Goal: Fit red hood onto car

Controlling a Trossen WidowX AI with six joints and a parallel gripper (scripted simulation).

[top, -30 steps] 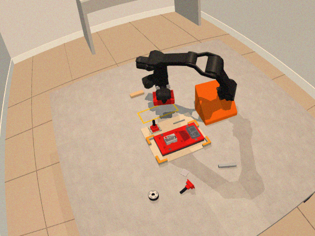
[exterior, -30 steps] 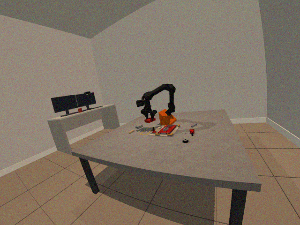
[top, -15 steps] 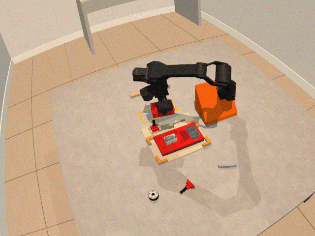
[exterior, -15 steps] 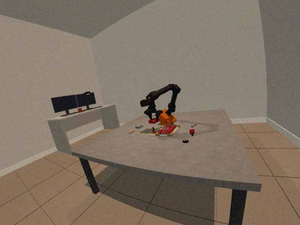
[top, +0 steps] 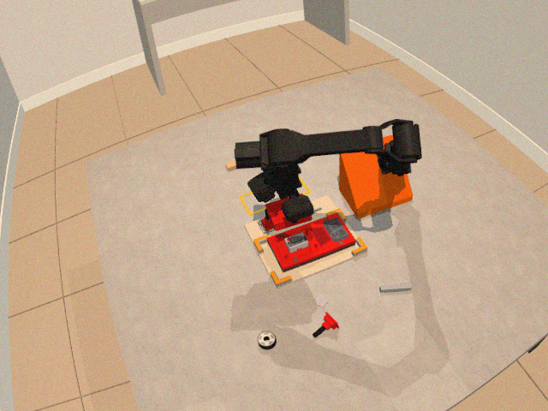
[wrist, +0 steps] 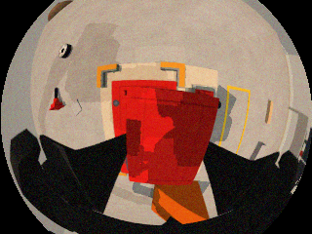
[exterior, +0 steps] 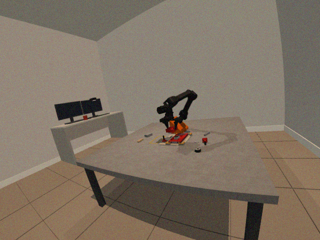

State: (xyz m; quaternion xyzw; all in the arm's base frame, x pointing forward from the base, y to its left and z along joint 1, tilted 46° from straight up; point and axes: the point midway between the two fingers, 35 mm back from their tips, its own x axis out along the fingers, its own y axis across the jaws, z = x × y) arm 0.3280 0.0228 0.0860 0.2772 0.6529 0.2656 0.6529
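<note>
The light engine block lies 40 mm to the left of my gripper tip and 80 mm below it. The rest, counted from my gripper tip: wheel 150 mm ahead, 260 mm to the left, 100 mm below; red hood right at my gripper tip; tan block 40 mm ahead, 350 mm to the right, 100 mm below.
</note>
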